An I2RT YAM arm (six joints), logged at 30 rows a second.
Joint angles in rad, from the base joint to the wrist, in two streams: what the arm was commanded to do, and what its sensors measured. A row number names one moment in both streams.
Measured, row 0:
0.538 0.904 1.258 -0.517 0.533 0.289
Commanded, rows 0 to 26:
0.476 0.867 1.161 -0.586 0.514 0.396
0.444 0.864 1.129 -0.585 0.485 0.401
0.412 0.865 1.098 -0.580 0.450 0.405
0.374 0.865 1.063 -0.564 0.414 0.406
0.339 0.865 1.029 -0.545 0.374 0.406
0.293 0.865 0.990 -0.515 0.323 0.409
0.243 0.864 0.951 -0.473 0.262 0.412
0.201 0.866 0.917 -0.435 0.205 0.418
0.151 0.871 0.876 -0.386 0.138 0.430
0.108 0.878 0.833 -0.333 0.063 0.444
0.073 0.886 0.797 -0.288 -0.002 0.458
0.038 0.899 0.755 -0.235 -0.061 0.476
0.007 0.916 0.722 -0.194 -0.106 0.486
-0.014 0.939 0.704 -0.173 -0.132 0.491
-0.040 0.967 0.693 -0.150 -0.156 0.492
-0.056 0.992 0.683 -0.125 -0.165 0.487
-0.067 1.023 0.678 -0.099 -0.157 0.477
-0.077 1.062 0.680 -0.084 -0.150 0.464
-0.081 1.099 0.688 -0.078 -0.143 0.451
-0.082 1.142 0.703 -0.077 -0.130 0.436
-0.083 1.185 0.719 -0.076 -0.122 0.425
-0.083 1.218 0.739 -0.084 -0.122 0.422
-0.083 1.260 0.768 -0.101 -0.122 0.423
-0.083 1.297 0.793 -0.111 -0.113 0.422
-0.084 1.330 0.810 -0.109 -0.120 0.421
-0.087 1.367 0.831 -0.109 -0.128 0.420
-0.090 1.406 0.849 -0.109 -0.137 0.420
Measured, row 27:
-0.081 1.343 0.781 -0.145 -0.118 0.431
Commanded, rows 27 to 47:
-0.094 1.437 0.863 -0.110 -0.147 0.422
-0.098 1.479 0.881 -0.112 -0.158 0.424
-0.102 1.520 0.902 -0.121 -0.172 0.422
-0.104 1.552 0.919 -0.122 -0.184 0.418
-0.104 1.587 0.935 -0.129 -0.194 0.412
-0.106 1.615 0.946 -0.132 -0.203 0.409
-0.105 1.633 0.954 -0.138 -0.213 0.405
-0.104 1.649 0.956 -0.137 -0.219 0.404
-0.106 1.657 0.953 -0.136 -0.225 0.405
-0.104 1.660 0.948 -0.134 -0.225 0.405
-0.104 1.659 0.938 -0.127 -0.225 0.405
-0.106 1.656 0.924 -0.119 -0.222 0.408
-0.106 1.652 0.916 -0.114 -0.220 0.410
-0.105 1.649 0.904 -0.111 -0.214 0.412
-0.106 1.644 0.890 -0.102 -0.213 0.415
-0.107 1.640 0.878 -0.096 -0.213 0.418
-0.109 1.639 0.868 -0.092 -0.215 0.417
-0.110 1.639 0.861 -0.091 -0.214 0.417
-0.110 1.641 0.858 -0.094 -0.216 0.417
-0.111 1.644 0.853 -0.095 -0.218 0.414
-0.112 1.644 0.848 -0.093 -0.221 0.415
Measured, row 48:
-0.106 1.665 0.863 -0.104 -0.220 0.415
